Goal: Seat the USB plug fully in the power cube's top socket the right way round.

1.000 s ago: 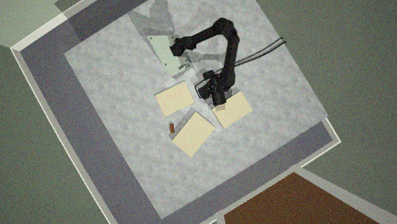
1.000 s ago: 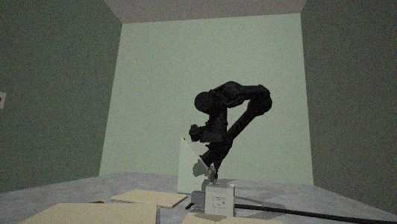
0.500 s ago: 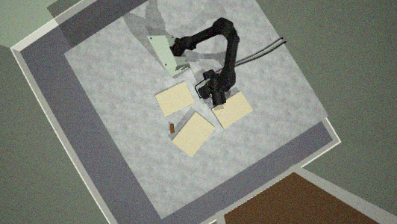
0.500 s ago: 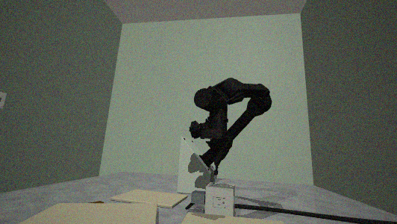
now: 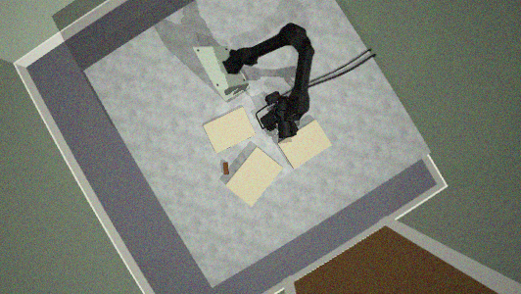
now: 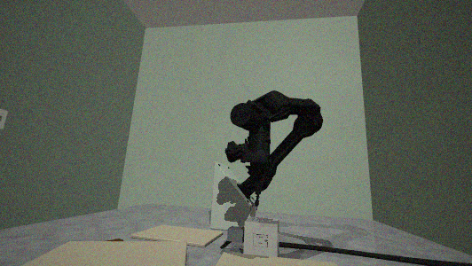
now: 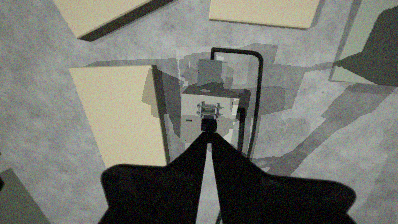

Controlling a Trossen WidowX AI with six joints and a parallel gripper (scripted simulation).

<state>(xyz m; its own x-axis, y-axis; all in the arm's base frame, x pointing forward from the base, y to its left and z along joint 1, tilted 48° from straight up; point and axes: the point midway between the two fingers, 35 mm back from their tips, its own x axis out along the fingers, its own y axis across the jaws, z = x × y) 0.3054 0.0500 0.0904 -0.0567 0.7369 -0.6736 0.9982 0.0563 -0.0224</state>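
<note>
Now: the dark USB plug 2 cm below my gripper tip. Round my gripper tip: brown object 34 cm to the right, 13 cm below, 10 cm ahead.
</note>
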